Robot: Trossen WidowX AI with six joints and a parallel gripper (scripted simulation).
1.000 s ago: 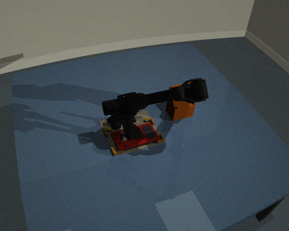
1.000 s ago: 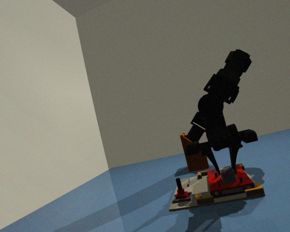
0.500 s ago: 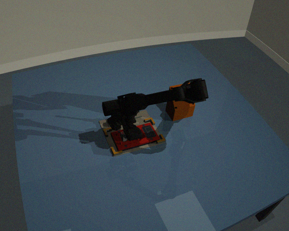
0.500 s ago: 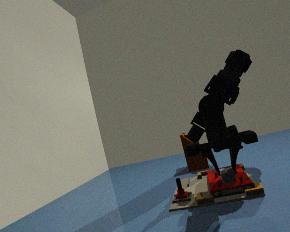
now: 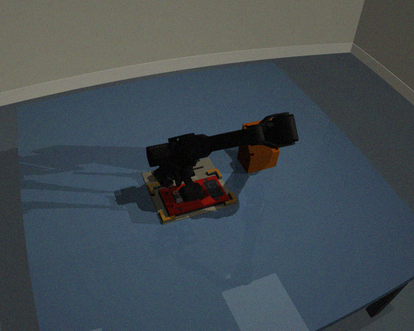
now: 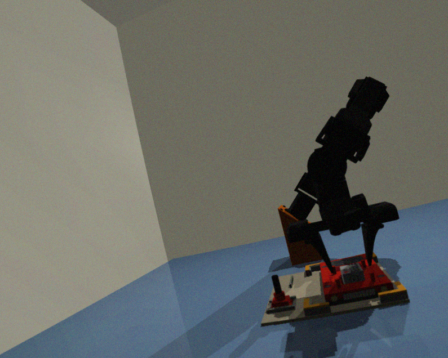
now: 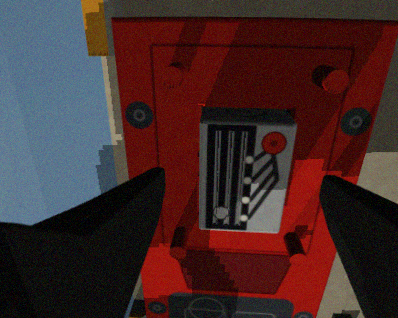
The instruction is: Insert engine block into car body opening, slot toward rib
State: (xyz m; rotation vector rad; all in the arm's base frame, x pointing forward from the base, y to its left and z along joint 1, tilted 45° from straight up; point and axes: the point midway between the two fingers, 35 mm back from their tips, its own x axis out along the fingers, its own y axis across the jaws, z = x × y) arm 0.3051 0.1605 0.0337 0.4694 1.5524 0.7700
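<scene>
My gripper tip is 20 mm above the grey engine block. From my gripper tip the other things lie so: grey base plate: 40 mm to the right, 30 mm below, 30 mm behind.
</scene>
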